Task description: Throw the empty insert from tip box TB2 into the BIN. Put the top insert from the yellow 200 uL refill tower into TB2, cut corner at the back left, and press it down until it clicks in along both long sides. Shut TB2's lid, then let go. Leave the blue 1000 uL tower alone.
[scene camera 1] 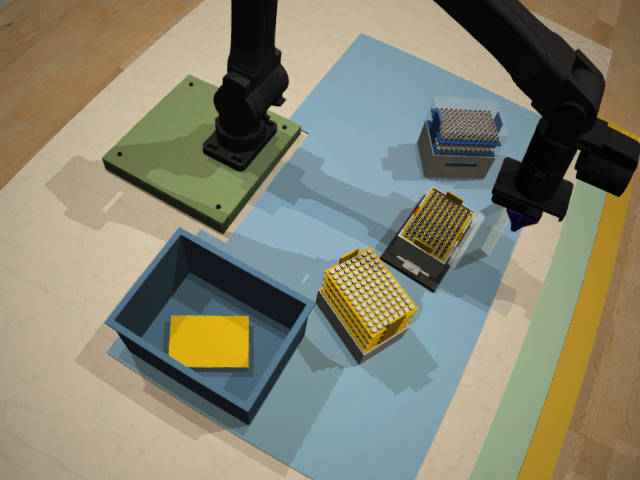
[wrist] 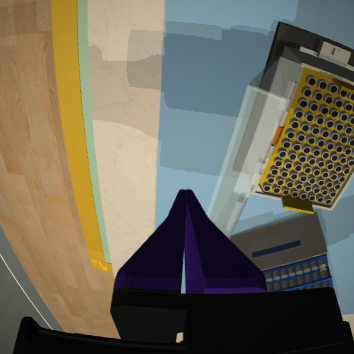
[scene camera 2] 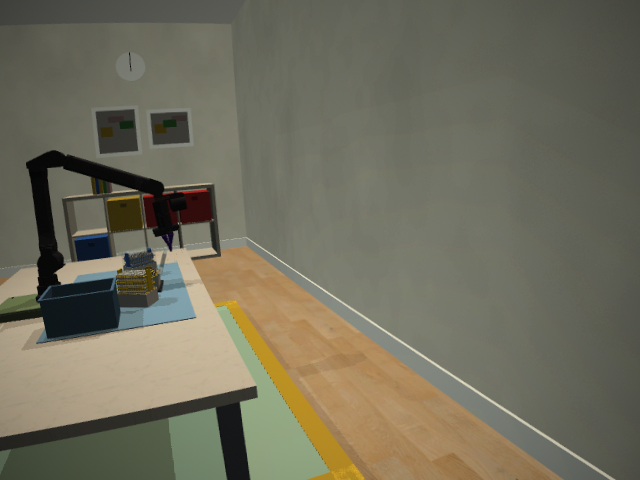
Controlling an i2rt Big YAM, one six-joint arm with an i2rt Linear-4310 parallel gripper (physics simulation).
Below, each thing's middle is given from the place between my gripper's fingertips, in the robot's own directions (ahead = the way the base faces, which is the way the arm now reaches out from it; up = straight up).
Now: hand 40 mm past the clear lid (scene camera 1: pixel 482 234), 10 mm to the left of it and 30 mm above it. From my hand the other things lie so: blue bin (scene camera 1: pixel 189 277) 310 mm behind, 330 mm to the right, 80 mm below; then blue tip box (wrist: pixel 292 254) 130 mm behind, 190 mm to the left, 70 mm below.
